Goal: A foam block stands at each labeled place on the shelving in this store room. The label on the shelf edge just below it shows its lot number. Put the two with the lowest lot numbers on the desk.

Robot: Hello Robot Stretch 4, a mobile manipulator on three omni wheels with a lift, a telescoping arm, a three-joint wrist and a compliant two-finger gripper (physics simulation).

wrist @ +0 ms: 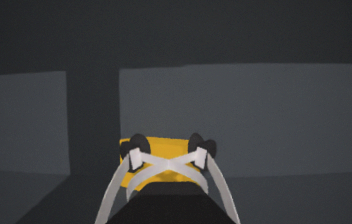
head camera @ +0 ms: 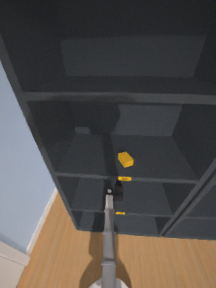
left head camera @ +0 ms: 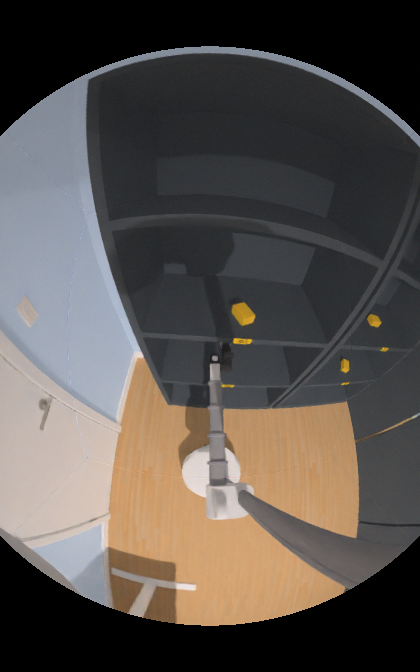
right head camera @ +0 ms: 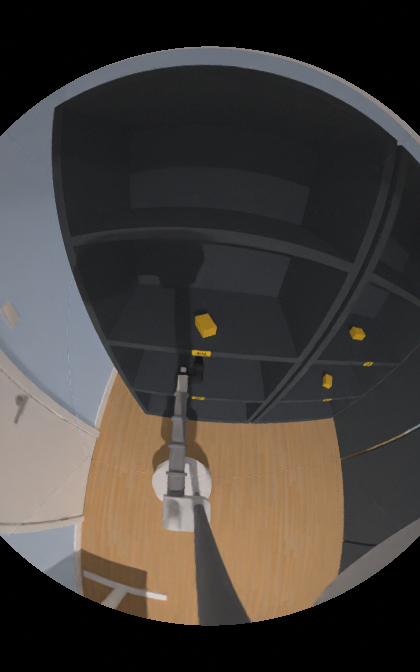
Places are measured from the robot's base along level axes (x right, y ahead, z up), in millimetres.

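Where they show: gripper, between the fingertips: [wrist: 165, 145].
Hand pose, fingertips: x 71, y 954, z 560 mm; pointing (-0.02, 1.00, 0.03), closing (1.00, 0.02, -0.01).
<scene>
Things, the pixels of their top centre, and the offset from my fingertips. "pt": a spot on its surface instead.
- yellow label, a spot on its surface: [head camera: 124, 178] pt dx +16, dy -417, dz +389 mm
- lower label, a spot on its surface: [head camera: 120, 213] pt dx +19, dy -420, dz -64 mm
In the wrist view my gripper [wrist: 165, 145] has its fingertips drawn in on both sides of a yellow foam block [wrist: 172, 146]; it looks shut on it. The block's left end shows past the left fingertip. In the head views the fingers and this block are hidden under a shelf edge. Another yellow foam block [head camera: 125, 159] [left head camera: 243, 314] [right head camera: 205, 325] stands on the shelf above, over a yellow label [head camera: 124, 178] [left head camera: 242, 341] [right head camera: 201, 353]. A lower label [head camera: 120, 213] [left head camera: 227, 386] [right head camera: 198, 398] is on the edge below the gripper. I cannot read the numbers surely. The desk is not identifiable.
In the right-hand bay, yellow blocks stand on an upper shelf [left head camera: 374, 320] [right head camera: 357, 333] and a lower shelf [left head camera: 345, 365] [right head camera: 327, 381]. A dark upright [left head camera: 320, 361] [right head camera: 295, 372] divides the bays. A pale door with a handle [left head camera: 45, 412] [right head camera: 20, 407] is at the left.
</scene>
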